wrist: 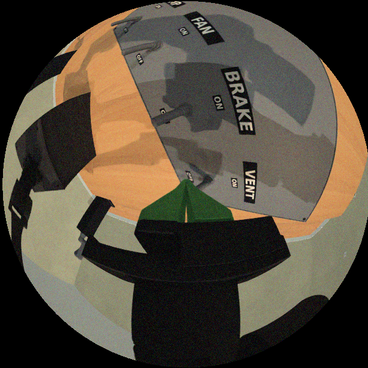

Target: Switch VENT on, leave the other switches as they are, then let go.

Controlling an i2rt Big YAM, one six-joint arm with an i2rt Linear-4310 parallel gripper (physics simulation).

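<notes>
The grey switch panel (280, 165) fills the upper right of the wrist view. The VENT label (250, 182) is near its lower edge, with a small ON plate (234, 183) beside it and an OFF plate (189, 176) further left. The VENT switch (206, 180) shows as a dark, shaded piece between these plates; its lever is partly hidden by the green fingertips, so its exact tilt is hard to tell. My gripper (185, 184) is shut and empty, its tips close beside that lever; contact cannot be made out.
The BRAKE switch (172, 114) and FAN switch (142, 48) have levers pointing left, to their OFF side. Another switch (128, 25) is at the upper left. The panel lies on an orange wooden table (117, 150). Dark arm parts (62, 142) show at the left.
</notes>
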